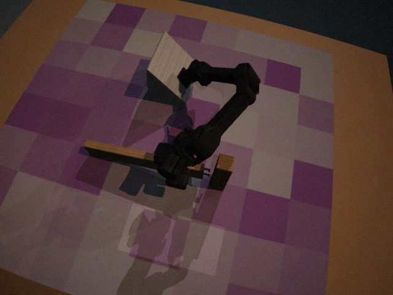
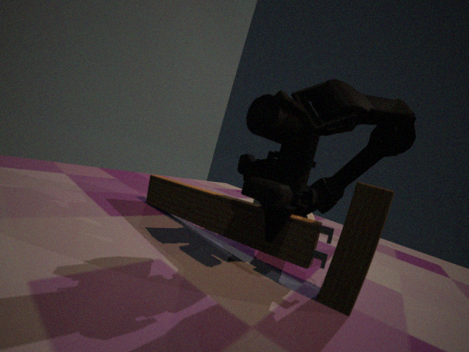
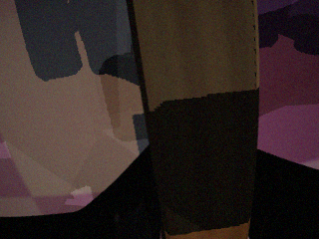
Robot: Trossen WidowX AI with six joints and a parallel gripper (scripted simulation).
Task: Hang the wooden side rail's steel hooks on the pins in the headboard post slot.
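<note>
Now: the headboard post 2 cm behind my gripper tip, 13 cm to the left of it and 4 cm above it.
</note>
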